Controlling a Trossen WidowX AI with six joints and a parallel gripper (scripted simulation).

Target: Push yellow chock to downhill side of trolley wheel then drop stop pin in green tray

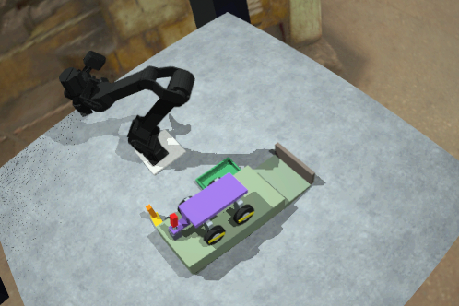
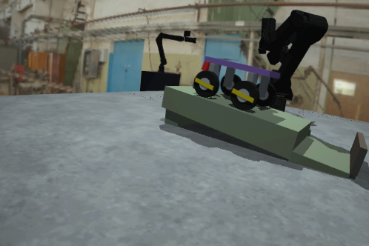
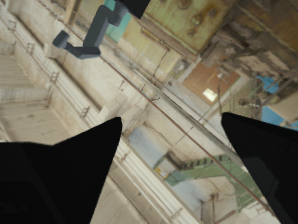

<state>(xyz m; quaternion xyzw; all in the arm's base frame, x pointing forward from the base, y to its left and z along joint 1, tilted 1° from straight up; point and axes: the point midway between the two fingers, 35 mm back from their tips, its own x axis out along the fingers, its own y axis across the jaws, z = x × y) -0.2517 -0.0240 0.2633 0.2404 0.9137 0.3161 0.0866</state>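
Right now my gripper tip is 48 cm short of the yellow chock, 14 cm to the left of it and 25 cm above it. Also, from my gripper tip: green tray 50 cm ahead, 8 cm to the left, 28 cm below; then red-headed stop pin 59 cm ahead, 12 cm to the right, 15 cm below; then purple trolley 62 cm ahead, 2 cm to the right, 16 cm below.
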